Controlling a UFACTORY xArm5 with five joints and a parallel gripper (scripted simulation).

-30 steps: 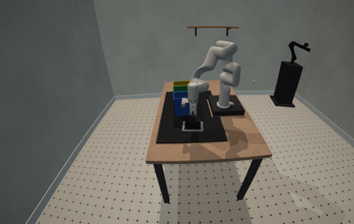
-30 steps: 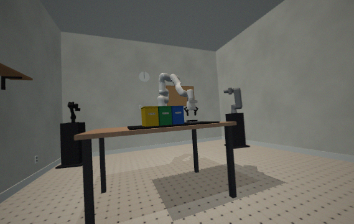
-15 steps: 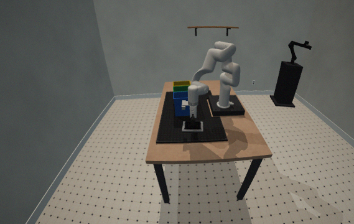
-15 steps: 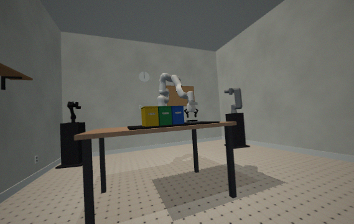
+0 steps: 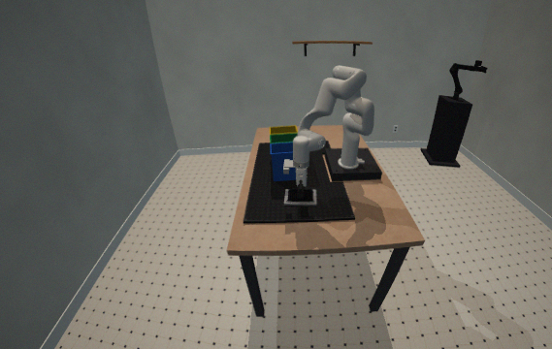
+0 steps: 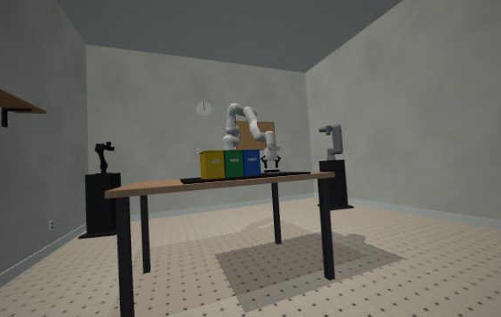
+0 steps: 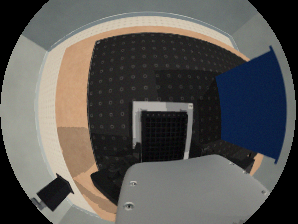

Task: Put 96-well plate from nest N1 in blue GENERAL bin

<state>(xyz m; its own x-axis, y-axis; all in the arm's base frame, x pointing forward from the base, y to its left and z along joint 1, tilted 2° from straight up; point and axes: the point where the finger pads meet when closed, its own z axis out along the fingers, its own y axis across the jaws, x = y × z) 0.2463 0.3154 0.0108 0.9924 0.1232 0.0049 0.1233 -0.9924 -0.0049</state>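
My gripper is now 3 cm above the 96-well plate. From my hand the other things lie so: blue general bin (21 cm to the right, 11 cm ahead, 4 cm above); then grey plate nest (4 cm below); then green bin (34 cm to the right, 14 cm ahead, 4 cm above).
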